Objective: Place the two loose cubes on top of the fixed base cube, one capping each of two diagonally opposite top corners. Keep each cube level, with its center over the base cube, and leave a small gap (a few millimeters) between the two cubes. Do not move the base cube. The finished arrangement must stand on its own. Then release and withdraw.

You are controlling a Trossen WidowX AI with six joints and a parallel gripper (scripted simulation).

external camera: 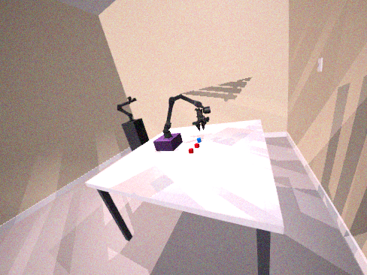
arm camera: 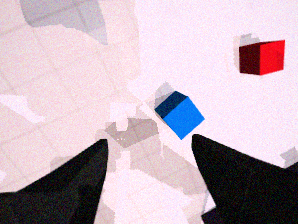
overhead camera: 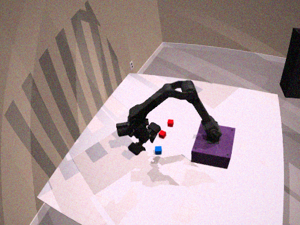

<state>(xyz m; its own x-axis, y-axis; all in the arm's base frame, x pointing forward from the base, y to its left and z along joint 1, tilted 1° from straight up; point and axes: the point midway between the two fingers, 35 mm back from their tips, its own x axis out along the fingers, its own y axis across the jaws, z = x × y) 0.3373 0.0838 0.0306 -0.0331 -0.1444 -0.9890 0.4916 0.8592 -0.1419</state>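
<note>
The blue cube lies 4 cm behind my gripper tip, 4 cm to the right of it and 8 cm below it. Also, from my gripper tip: red cube: 4 cm behind, 16 cm to the right, 8 cm below.
</note>
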